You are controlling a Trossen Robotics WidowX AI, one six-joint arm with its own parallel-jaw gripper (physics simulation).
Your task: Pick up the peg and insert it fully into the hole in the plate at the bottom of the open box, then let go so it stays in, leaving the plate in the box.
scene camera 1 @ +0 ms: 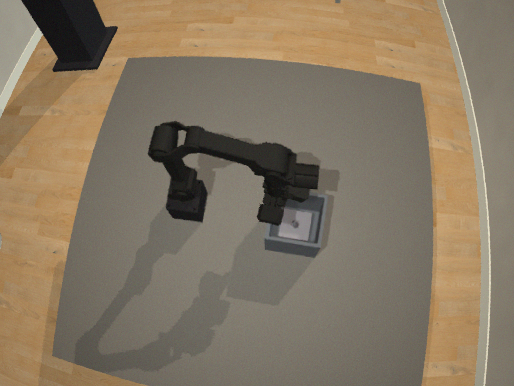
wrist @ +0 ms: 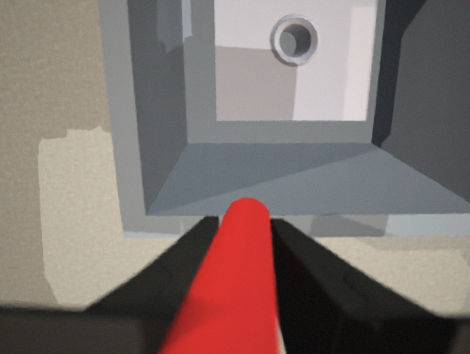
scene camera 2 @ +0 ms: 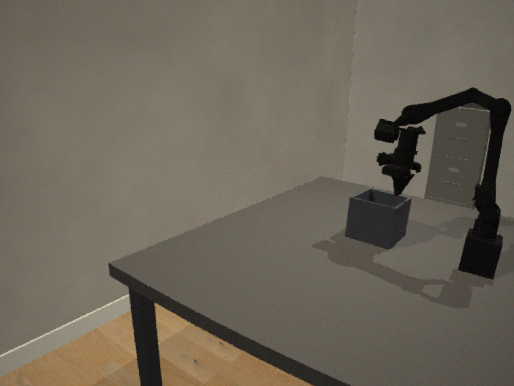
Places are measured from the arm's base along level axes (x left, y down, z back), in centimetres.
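Where they show: gripper, fingertip midpoint: (scene camera 1: 278, 198) (wrist: 243, 231) (scene camera 2: 397, 195); arm's base, link origin: (scene camera 1: 184, 193) (scene camera 2: 484, 236).
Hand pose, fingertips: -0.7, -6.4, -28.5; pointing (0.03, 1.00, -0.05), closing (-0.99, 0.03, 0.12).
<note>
Each offset is from my fingertips to the centre of the thing, as dx, dy, dz. Level surfaces: height alone.
My gripper (scene camera 2: 398, 193) (wrist: 243, 231) is shut on the red peg {+0.1, -3.7, -1.1} (wrist: 240, 280), whose rounded end sticks out between the fingertips in the wrist view. The gripper points down at the arm-side edge of the open grey-blue box {-3.5, +9.9, -6.0} (scene camera 1: 292, 246) (scene camera 2: 375, 220) (wrist: 280, 175), with its fingertips close to rim height. The pale square plate {-3.5, +13.3, -6.0} (scene camera 1: 303, 233) (wrist: 250, 90) lies flat on the box bottom. Its round hole (scene camera 1: 295, 224) (wrist: 300, 40) has a raised ring and is empty; it is ahead of the peg and slightly right in the wrist view. The peg's lower end is hidden in scene camera 1.
The arm's base (scene camera 1: 186, 206) (scene camera 2: 481, 255) stands on the grey table {dy +16.8} (scene camera 1: 350, 310) (scene camera 2: 240, 280), left of the box in scene camera 1 and right of it in scene camera 2. The box walls rise high around the plate. A filing cabinet (scene camera 2: 456, 167) stands behind the table.
</note>
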